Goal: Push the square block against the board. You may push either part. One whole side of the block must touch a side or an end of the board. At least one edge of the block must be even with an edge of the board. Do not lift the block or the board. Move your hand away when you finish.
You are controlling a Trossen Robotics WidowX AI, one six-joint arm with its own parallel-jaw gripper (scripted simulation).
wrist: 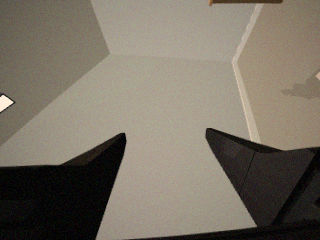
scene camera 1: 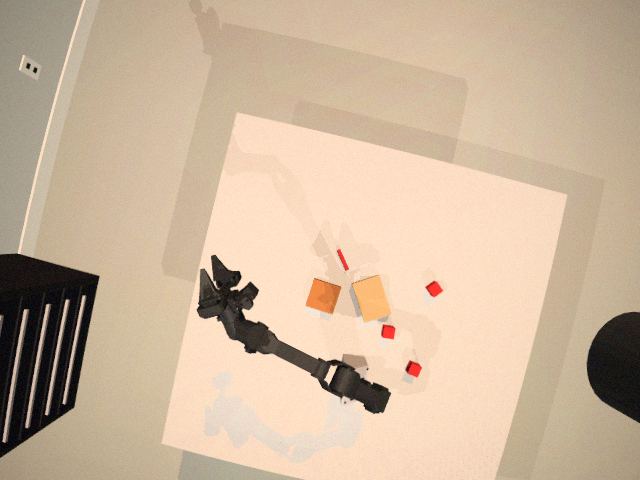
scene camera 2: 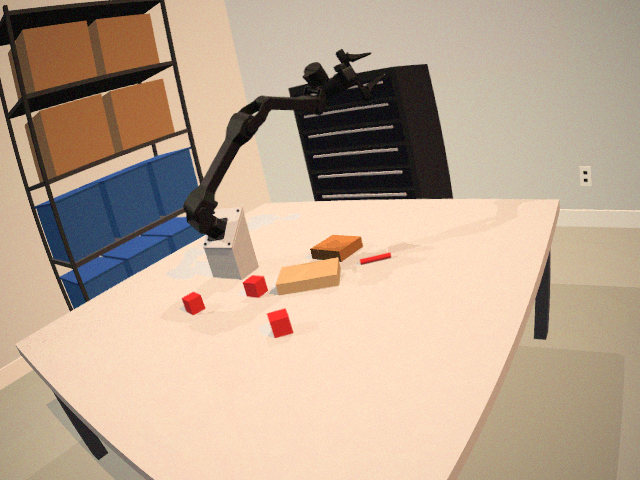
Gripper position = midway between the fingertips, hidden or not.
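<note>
My gripper (scene camera 1: 207, 261) open, holding nothing. Same gripper (scene camera 2: 378, 63), (wrist: 166, 134). Tan board (scene camera 2: 322, 274), (scene camera 1: 370, 294). In the wrist view, tan board out of frame. Orange square block (scene camera 2: 336, 246), (scene camera 1: 323, 296). In the wrist view, orange square block out of frame.
</note>
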